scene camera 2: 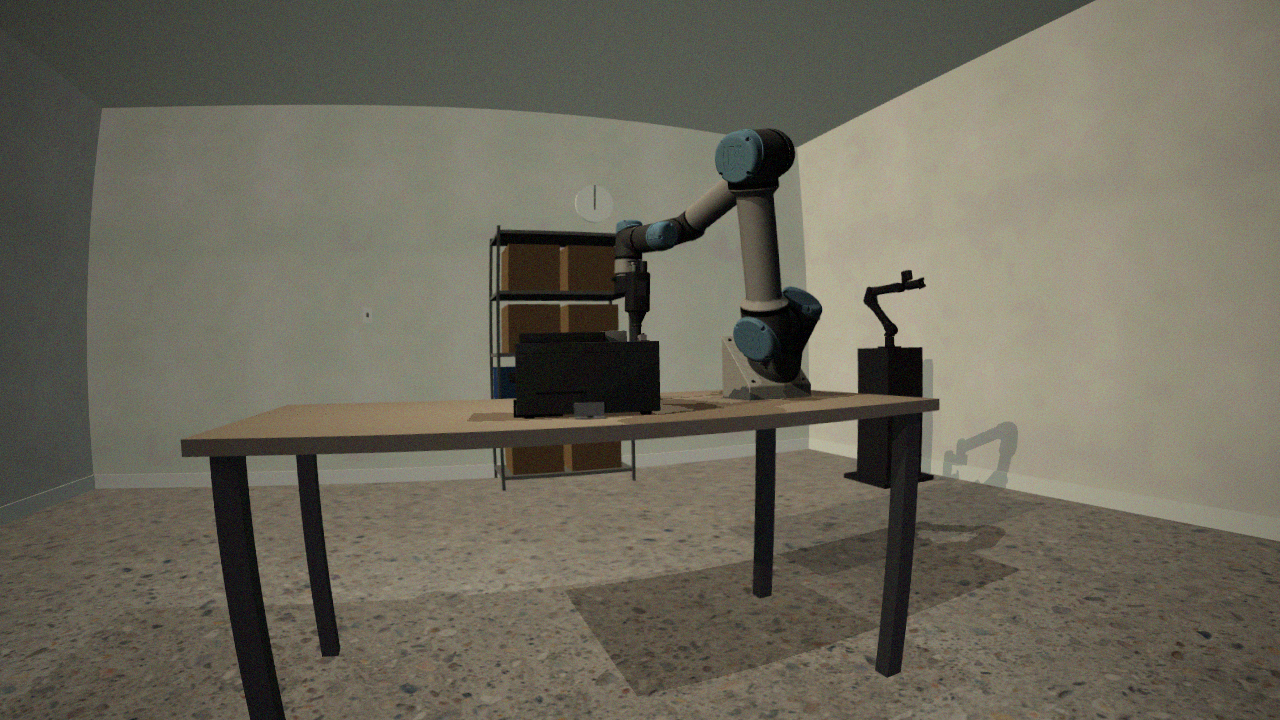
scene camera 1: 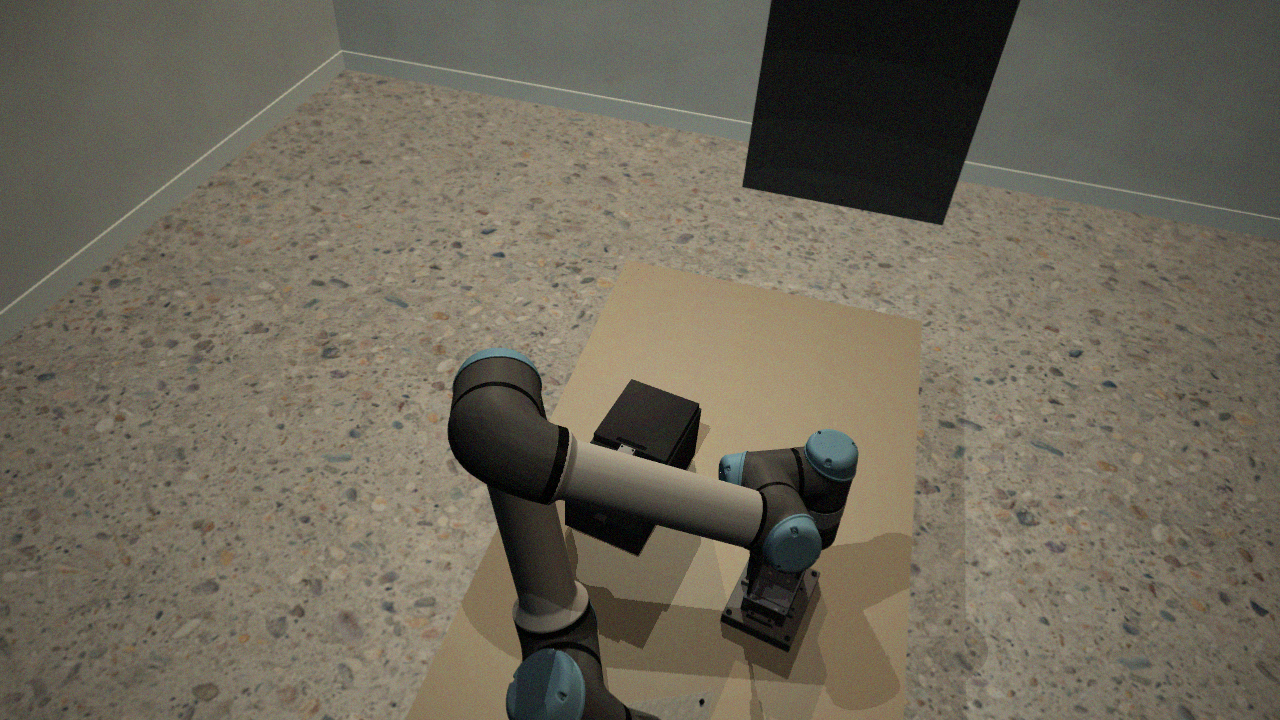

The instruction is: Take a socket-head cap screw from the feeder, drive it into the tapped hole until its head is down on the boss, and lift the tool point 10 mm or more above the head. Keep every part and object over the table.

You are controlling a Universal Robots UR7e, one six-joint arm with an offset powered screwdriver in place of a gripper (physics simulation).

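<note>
The black screw feeder (scene camera 1: 651,419) (scene camera 2: 586,376) stands on the table; in scene camera 1 the forearm crosses in front of part of it. A dark fixture plate (scene camera 1: 757,630) lies on the table below the wrist in scene camera 1. My screwdriver (scene camera 2: 635,329) points straight down in scene camera 2, and its lower end is hidden behind the feeder there. In scene camera 1 the wrist stands over the fixture plate and covers much of the tool. The screw, the boss and the tapped hole cannot be made out, so whether the bit carries a screw cannot be told.
The wooden table (scene camera 1: 769,349) (scene camera 2: 358,429) carries the arm's base (scene camera 2: 768,388). A shelf unit (scene camera 2: 494,295) with boxes stands behind the table. A small dark arm (scene camera 2: 881,308) stands on a black pedestal (scene camera 2: 887,371) at the right. A black panel (scene camera 1: 877,107) stands beyond the table.
</note>
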